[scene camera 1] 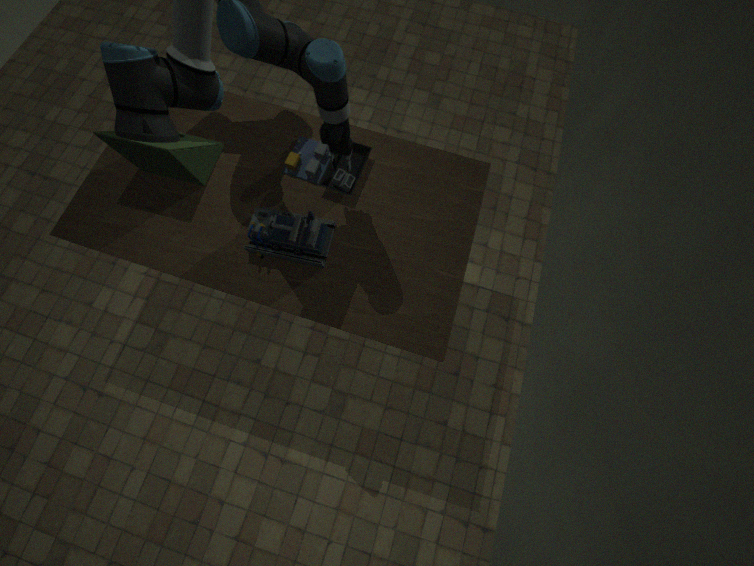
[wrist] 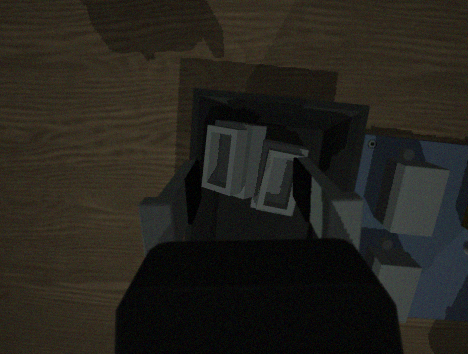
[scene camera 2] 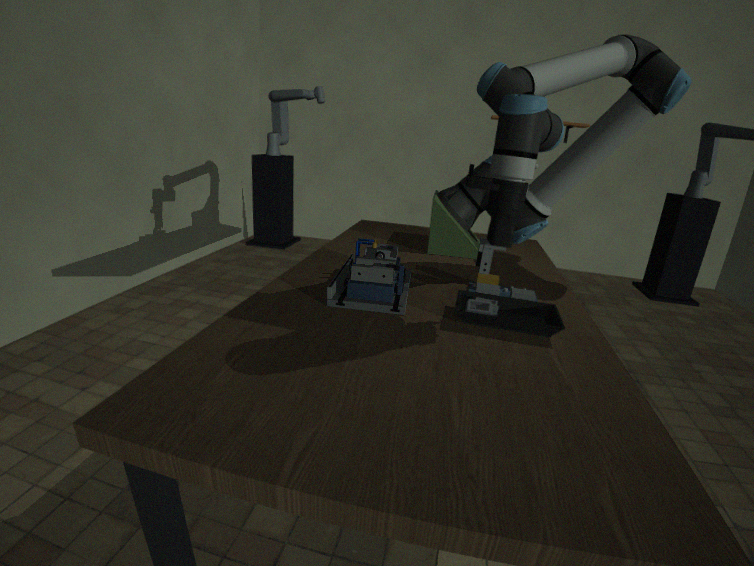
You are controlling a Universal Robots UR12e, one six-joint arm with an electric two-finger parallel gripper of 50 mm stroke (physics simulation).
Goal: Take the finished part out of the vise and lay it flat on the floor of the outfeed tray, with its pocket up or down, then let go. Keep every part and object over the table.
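Places are measured from the arm's base along level axes (x ahead, y left, z up), in metres.
Pixels of known places: gripper, fingertip midpoint: (scene camera 1: 341,168) (wrist: 246,178) (scene camera 2: 481,269); arm's base, link origin: (scene camera 1: 149,136) (scene camera 2: 452,212).
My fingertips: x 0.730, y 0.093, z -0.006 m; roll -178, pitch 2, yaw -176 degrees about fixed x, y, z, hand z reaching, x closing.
For each thing: its middle in the pictures, then the offset to it from my fingertips. Level surfaces: height alone.
- vise, body centre: (scene camera 2: 374,272) (scene camera 1: 289,232) dx -0.124, dy -0.269, dz -0.081 m
- blue plate, body centre: (wrist: 426,236) (scene camera 2: 502,297) (scene camera 1: 309,159) dx -0.188, dy +0.083, dz -0.126 m
- yellow block, body centre: (scene camera 2: 487,282) (scene camera 1: 293,161) dx -0.238, dy +0.039, dz -0.104 m
- wooden table, surface height: dz -0.130 m
Two grey pocketed parts stand close together inside the black outfeed tray (scene camera 1: 361,159) (scene camera 2: 529,321) (wrist: 325,104). One part (scene camera 1: 348,181) (scene camera 2: 482,305) (wrist: 220,159) shows its pocket opening and a side face in the wrist view and looks tilted, its pocket turned toward scene camera 2. The other part (scene camera 1: 339,175) (wrist: 265,192) lies beside it at a slight angle, pocket opening visible. Which one came from the vise is not clear. My gripper (scene camera 1: 348,162) (scene camera 2: 484,271) (wrist: 246,178) is open above the tray, nothing held. The vise (scene camera 1: 292,235) (scene camera 2: 371,279) stands apart; its jaw gap is unclear.
A blue plate (wrist: 372,200) with grey blocks (scene camera 1: 313,166) (wrist: 420,200) adjoins the tray, and a yellow block (scene camera 1: 292,160) (scene camera 2: 487,279) stands on it. The green arm base (scene camera 1: 194,159) (scene camera 2: 447,234) is farther back on the wooden table (scene camera 1: 438,213) (scene camera 2: 389,414).
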